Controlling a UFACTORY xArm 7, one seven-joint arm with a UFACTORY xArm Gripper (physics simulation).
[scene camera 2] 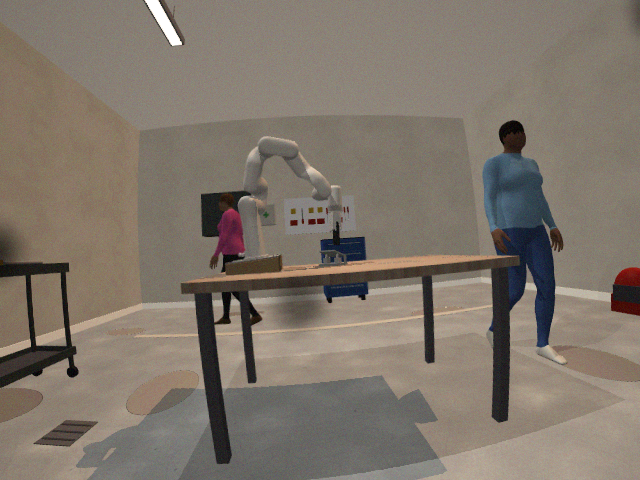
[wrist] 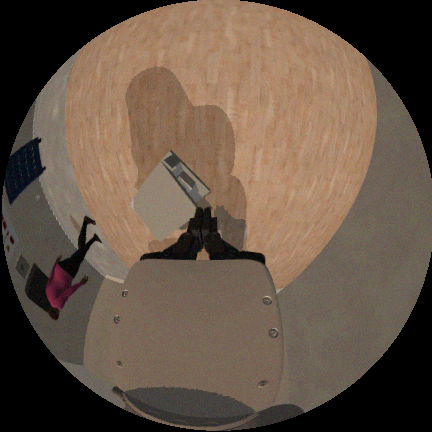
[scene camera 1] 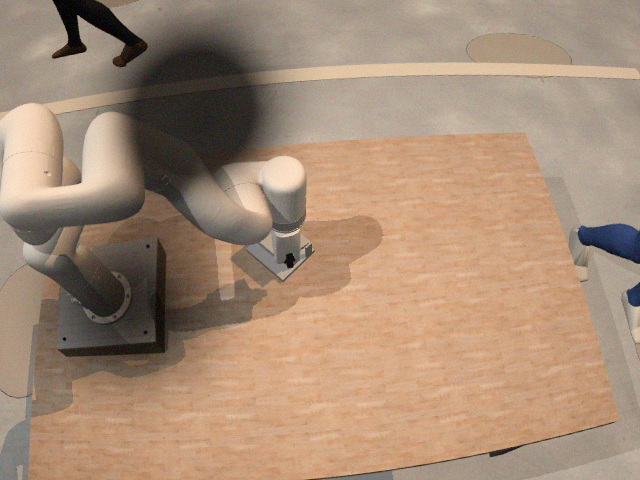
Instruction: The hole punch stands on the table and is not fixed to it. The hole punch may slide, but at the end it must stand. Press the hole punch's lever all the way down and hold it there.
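Where they show: gripper, fingertip midpoint: (scene camera 2: 336,244) (wrist: 204,216) (scene camera 1: 287,259); arm's base at its link origin: (scene camera 2: 256,258) (scene camera 1: 108,298).
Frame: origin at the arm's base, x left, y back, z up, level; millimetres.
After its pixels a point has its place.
Note:
The hole punch (scene camera 1: 262,255) @(x 130, y -346, z -57 mm) (scene camera 2: 332,258) @(x 108, y -393, z -31 mm) (wrist: 162,200) @(x 137, y -399, z 0 mm) stands upright on the table (scene camera 1: 413,310) @(x -16, y -680, z -69 mm) (scene camera 2: 413,264) @(x -254, y -698, z -69 mm) (wrist: 280,125) @(x -44, y -534, z -69 mm). In the wrist view it shows a wide pale plate and a narrow strip with metal parts along one edge. In scene camera 2 its raised top part stands above its base; the lever's exact angle is too small to tell. My gripper (scene camera 1: 290,263) @(x 67, y -407, z 40 mm) (scene camera 2: 336,242) @(x 67, y -407, z 40 mm) (wrist: 204,216) @(x 67, y -407, z 40 mm) is shut and empty, pointing down. Its fingertips are above the punch in scene camera 2, with a small gap, and beside the plate's near corner in the wrist view. The gripper partly hides the punch in scene camera 1.
The arm's square base block (scene camera 1: 111,330) @(x -75, y -17, z -1 mm) (scene camera 2: 253,265) @(x -110, y -9, z -32 mm) stands on the table, left of the punch in scene camera 1. A person in blue (scene camera 2: 514,191) is near the table's right end. A person in pink (scene camera 2: 231,232) (wrist: 60,285) and a blue cabinet (scene camera 2: 346,290) are behind the table.

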